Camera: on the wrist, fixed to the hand. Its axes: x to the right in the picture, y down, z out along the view.
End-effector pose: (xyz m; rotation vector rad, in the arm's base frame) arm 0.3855 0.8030 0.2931 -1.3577 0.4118 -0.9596
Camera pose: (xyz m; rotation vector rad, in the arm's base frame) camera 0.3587 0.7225 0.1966 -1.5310 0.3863 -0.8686
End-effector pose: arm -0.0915 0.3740 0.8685 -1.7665 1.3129 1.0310
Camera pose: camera -0.1553 0.2635 0.8841 -1.7801 1.1857 1.2225
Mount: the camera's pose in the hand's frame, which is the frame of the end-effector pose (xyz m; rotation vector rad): 0.0208 0.0876 -0.0917 -0.1344 -0.1167 -0.0103
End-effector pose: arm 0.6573 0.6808 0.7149 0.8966 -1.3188 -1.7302
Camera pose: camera 0.7418 0.6079 0.7786 0.7373 -1.2567 -1.8793
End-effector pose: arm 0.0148 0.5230 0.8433 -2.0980 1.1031 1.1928
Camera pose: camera -0.0083 0.3994 0.8698 -2.0994 0.9831 1.4005
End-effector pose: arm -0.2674 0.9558 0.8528 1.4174 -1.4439 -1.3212
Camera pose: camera -0.2046 0.9079 0.9542 1.2806 -1.3955 -1.5000
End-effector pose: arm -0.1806 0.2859 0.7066 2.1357 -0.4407 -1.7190
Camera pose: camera -0.0879 0.2066 0.7470 1.9548 -0.3356 -1.8313
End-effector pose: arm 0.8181 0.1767 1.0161 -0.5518 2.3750 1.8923
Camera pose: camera 0.7878 0.1005 1.1151 -0.4474 2.1824 2.0309
